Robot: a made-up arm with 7 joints.
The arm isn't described. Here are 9 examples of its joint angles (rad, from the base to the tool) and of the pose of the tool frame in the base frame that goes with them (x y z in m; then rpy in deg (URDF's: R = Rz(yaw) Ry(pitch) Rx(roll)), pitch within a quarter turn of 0, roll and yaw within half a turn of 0).
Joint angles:
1: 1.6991 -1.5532 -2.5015 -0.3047 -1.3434 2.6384 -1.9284
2: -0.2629 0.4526 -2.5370 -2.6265 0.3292 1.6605 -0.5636
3: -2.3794 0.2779 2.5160 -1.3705 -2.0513 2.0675 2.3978
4: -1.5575 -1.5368 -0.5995 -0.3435 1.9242 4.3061 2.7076
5: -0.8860 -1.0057 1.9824 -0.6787 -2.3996 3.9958 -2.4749
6: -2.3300 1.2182 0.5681 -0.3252 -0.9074 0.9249 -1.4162
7: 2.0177 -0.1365 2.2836 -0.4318 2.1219 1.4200 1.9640
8: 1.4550 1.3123 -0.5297 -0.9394 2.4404 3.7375 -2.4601
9: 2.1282 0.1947 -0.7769 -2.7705 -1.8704 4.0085 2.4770
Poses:
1: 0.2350 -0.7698 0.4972 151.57 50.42 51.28
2: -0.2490 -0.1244 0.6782 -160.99 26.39 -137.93
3: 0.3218 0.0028 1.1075 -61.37 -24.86 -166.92
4: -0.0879 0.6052 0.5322 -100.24 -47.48 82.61
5: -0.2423 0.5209 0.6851 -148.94 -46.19 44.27
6: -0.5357 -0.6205 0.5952 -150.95 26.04 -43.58
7: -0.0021 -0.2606 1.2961 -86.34 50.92 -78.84
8: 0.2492 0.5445 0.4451 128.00 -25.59 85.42
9: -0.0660 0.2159 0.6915 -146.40 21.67 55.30
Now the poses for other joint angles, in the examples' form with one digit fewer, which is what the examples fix.
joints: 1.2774 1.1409 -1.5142 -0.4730 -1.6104 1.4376 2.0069
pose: 0.402 0.666 0.832 -30.5 0.9 160.3
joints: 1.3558 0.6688 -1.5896 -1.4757 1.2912 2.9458 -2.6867
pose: 0.408 0.158 0.992 94.8 28.4 89.0
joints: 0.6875 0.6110 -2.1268 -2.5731 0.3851 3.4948 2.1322
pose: 0.165 -0.208 0.853 -102.8 20.5 161.9
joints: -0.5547 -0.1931 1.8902 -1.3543 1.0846 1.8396 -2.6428
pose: 0.040 0.490 1.039 123.7 -5.6 -130.4
